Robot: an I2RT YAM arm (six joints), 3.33 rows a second.
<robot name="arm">
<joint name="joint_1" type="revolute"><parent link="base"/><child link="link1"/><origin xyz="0 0 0.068" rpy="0 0 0"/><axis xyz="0 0 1"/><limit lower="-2.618" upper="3.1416"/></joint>
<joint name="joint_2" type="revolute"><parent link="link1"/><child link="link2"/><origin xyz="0.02 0.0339 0.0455" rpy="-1.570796 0 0"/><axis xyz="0 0 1"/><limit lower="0" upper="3.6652"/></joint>
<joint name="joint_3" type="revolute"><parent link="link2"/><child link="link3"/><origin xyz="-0.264 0 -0.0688" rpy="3.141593 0 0"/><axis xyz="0 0 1"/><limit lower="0" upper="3.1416"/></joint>
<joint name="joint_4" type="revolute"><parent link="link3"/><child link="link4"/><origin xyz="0.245 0.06 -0.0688" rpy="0 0 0"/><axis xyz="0 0 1"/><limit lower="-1.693" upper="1.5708"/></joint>
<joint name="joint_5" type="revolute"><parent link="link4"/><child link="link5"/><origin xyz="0.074 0.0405 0.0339" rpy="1.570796 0 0"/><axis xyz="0 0 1"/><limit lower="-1.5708" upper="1.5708"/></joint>
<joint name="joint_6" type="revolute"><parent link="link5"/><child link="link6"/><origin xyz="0.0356 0 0.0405" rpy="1.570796 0 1.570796"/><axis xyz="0 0 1"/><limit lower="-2.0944" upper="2.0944"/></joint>
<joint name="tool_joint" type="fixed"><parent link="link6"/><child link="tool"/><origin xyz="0 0 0" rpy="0 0 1.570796"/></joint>
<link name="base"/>
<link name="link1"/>
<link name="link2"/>
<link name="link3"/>
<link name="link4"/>
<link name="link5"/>
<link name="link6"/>
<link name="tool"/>
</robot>
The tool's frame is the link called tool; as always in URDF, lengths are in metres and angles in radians.
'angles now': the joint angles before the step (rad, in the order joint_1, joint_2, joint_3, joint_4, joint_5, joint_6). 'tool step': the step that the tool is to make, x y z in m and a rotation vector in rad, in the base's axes. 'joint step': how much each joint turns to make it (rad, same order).
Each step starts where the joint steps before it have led.
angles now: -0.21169 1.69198 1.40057 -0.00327 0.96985 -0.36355
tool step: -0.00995 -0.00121 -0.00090 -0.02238 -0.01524 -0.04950
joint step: -0.00615 -0.03197 -0.05083 0.04758 0.04681 -0.01080
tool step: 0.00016 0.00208 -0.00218 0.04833 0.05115 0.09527
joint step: 0.00002 -0.00565 0.01353 -0.08874 -0.10166 0.01107
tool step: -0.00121 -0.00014 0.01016 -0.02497 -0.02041 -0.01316
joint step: 0.00001 -0.00836 0.01435 0.02242 0.01868 -0.02481
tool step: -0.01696 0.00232 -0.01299 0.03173 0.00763 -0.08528
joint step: 0.00008 -0.04505 -0.06802 -0.07299 0.07086 0.09894
